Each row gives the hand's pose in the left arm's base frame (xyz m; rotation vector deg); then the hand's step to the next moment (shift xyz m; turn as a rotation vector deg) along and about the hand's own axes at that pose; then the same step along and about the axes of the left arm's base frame.
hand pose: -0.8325 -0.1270 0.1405 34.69 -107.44 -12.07
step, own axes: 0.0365 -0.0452 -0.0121 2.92 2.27 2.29
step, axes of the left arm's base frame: 0.0151 -0.0552 0.0156 -3.57 0.15 2.48
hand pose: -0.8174 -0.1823 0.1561 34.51 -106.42 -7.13
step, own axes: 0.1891 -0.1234 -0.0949 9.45 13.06 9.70
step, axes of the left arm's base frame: 0.0819 -0.1746 0.1510 -15.60 4.97 9.27
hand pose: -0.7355 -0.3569 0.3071 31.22 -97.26 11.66
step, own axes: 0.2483 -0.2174 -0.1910 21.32 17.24 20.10
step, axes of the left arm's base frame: 0.2414 -0.1676 0.2430 -27.98 1.32 19.27
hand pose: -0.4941 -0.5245 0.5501 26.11 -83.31 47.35
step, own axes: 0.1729 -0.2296 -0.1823 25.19 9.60 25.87
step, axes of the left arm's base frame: 0.2771 0.0185 0.1968 -26.68 -7.04 25.19
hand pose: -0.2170 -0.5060 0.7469 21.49 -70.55 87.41
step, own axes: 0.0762 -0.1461 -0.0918 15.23 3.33 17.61
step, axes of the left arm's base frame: 0.1310 0.0992 0.0927 -14.71 -6.22 17.27
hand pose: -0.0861 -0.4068 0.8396 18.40 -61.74 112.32
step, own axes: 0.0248 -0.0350 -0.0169 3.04 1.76 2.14
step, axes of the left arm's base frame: 0.0152 0.0364 0.0239 -3.56 -0.45 2.01
